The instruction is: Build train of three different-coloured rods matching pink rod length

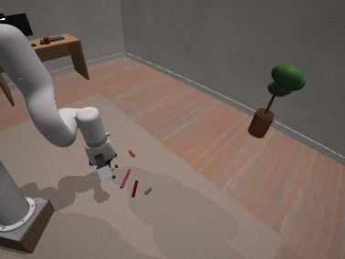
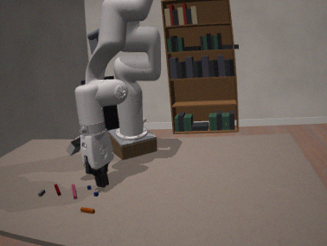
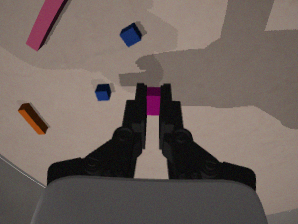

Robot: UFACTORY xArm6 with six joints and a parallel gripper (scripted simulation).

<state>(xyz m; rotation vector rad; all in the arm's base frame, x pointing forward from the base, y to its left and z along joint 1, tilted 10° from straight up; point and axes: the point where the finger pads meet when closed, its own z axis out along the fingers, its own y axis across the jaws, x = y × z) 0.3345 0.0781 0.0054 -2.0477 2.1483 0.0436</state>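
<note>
Right now my hand is 20 mm above the magenta rod. Also, from my hand: orange rod 130 mm ahead, 40 mm to the left, 30 mm below; red rod 140 mm to the right, 70 mm ahead, 30 mm below; pink rod 80 mm to the right, 50 mm ahead, 30 mm below.
</note>
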